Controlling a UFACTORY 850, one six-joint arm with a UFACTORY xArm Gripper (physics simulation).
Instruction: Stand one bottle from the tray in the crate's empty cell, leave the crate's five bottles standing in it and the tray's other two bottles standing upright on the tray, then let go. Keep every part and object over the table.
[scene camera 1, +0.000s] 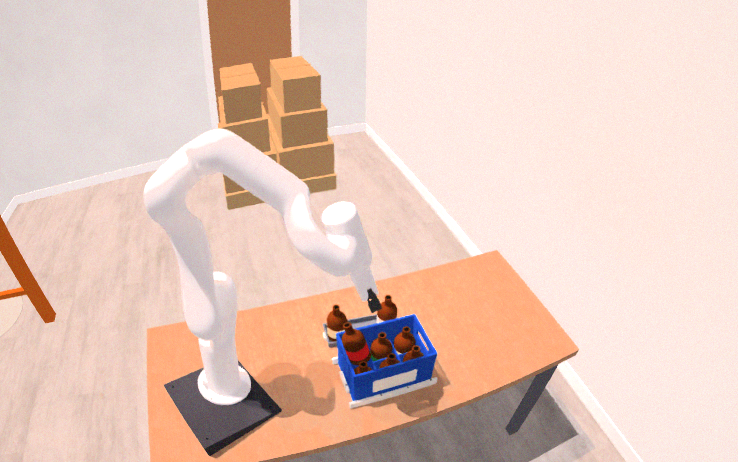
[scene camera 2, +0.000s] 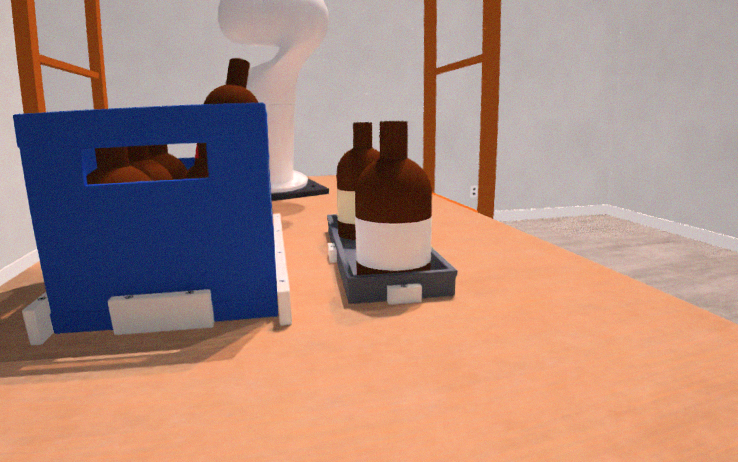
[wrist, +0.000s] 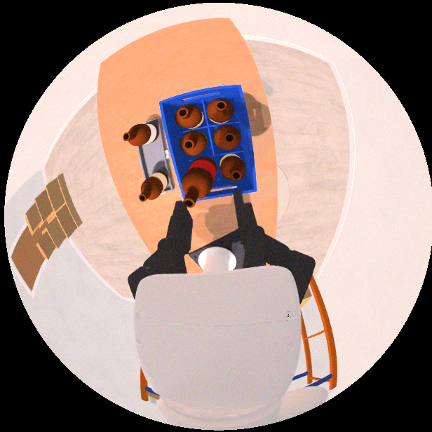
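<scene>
The blue crate (scene camera 1: 363, 387) (scene camera 2: 152, 245) (wrist: 251, 175) holds five low-seated brown bottles, one (wrist: 227, 137) in a middle cell. A red-label bottle (scene camera 1: 354, 342) (scene camera 2: 230, 95) (wrist: 199, 180) is in the corner cell nearest the arm and tray, higher than the others and tilted; its base is hidden. The grey tray (scene camera 1: 362, 321) (scene camera 2: 441, 285) (wrist: 155, 155) bears an upright white-label bottle (scene camera 1: 387, 309) (scene camera 2: 393, 242) (wrist: 142, 134) and an upright cream-label bottle (scene camera 1: 336, 317) (scene camera 2: 345, 205) (wrist: 154, 186). My gripper (scene camera 1: 374, 309) (wrist: 210, 205) is part open and empty, above the crate; it does not show in scene camera 2.
White blocks (scene camera 1: 392, 393) (scene camera 2: 160, 313) edge the crate on the wooden table (scene camera 1: 479, 315) (scene camera 2: 435, 370) (wrist: 165, 60). The arm's dark base plate (scene camera 1: 190, 405) is at the table's near-left end. Cartons (scene camera 1: 305, 125) stand on the floor behind.
</scene>
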